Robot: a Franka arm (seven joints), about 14 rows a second.
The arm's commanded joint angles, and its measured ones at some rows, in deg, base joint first. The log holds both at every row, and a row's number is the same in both.
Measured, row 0:
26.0, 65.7, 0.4, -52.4, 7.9, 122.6, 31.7
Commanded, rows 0 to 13:
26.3, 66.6, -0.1, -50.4, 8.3, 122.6, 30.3
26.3, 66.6, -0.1, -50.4, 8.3, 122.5, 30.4
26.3, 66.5, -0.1, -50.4, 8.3, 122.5, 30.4
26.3, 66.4, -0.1, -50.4, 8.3, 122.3, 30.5
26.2, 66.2, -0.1, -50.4, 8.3, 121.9, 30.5
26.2, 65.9, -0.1, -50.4, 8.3, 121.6, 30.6
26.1, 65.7, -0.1, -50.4, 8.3, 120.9, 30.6
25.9, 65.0, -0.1, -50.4, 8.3, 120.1, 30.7
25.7, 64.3, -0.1, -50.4, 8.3, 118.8, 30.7
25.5, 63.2, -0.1, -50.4, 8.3, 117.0, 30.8
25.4, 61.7, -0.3, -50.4, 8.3, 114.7, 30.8
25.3, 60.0, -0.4, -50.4, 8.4, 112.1, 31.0
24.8, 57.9, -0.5, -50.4, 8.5, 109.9, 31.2
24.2, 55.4, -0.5, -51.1, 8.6, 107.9, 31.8
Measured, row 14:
25.2, 60.9, -0.3, -49.3, 7.9, 112.6, 31.5
